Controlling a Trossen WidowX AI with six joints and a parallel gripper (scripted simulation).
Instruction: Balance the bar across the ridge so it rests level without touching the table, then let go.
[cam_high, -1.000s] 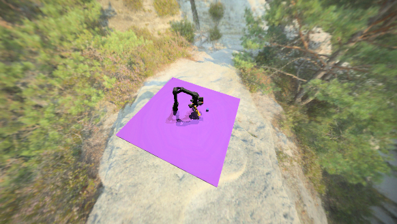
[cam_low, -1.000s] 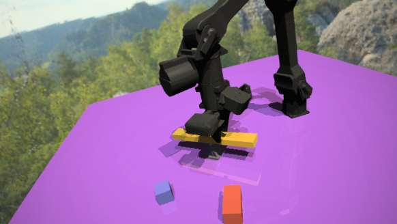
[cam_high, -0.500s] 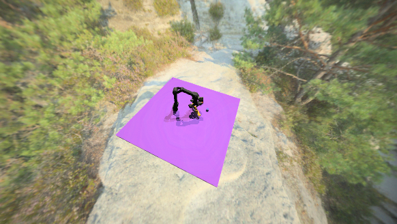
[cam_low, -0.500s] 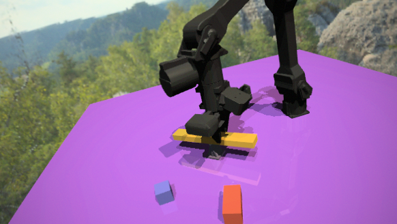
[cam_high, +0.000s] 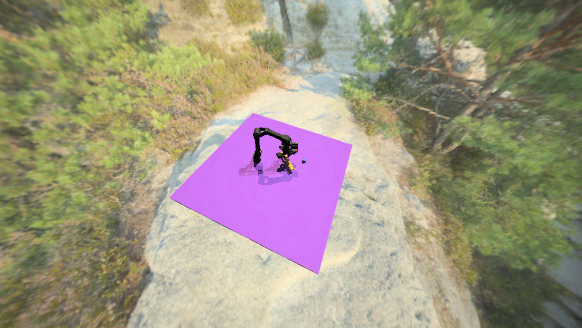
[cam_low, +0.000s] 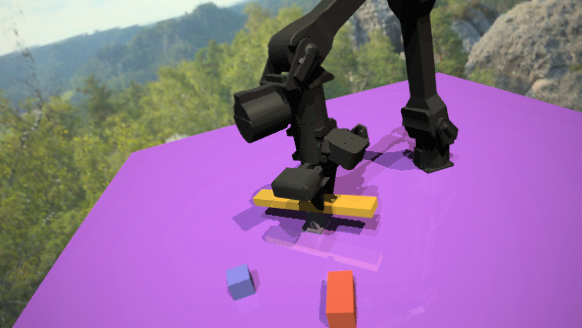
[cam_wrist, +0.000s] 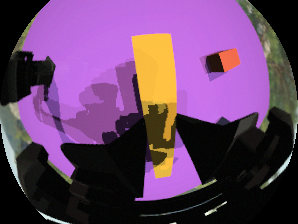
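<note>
My gripper tip is now 2 cm to the left of the yellow bar and 2 cm short of it. From my gripper tip the other things lie so: orange block: 16 cm to the left, 4 cm below, 3 cm ahead; blue cube: 16 cm ahead, 8 cm to the left, 4 cm below.
</note>
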